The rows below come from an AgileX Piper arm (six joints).
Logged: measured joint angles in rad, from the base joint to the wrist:
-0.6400, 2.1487, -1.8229, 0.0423, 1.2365, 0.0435
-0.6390, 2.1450, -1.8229, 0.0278, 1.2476, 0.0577
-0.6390, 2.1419, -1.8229, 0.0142, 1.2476, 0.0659
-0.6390, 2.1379, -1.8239, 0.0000, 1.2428, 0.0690
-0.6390, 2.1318, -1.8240, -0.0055, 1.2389, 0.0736
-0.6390, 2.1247, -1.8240, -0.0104, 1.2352, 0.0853
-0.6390, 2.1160, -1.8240, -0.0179, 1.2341, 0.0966
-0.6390, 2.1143, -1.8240, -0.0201, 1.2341, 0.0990
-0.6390, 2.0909, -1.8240, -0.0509, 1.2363, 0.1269
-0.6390, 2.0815, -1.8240, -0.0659, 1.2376, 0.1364
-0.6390, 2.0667, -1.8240, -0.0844, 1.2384, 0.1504
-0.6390, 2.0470, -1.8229, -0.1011, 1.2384, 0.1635
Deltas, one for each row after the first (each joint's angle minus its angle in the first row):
0.0010, -0.0037, 0.0000, -0.0145, 0.0111, 0.0142
0.0010, -0.0068, 0.0000, -0.0281, 0.0111, 0.0224
0.0010, -0.0108, -0.0010, -0.0423, 0.0063, 0.0255
0.0010, -0.0169, -0.0011, -0.0478, 0.0024, 0.0301
0.0010, -0.0240, -0.0011, -0.0527, -0.0013, 0.0418
0.0010, -0.0327, -0.0011, -0.0602, -0.0024, 0.0531
0.0010, -0.0344, -0.0011, -0.0624, -0.0024, 0.0555
0.0010, -0.0578, -0.0011, -0.0932, -0.0002, 0.0834
0.0010, -0.0672, -0.0011, -0.1082, 0.0011, 0.0929
0.0010, -0.0820, -0.0011, -0.1267, 0.0019, 0.1069
0.0010, -0.1017, 0.0000, -0.1434, 0.0019, 0.1200

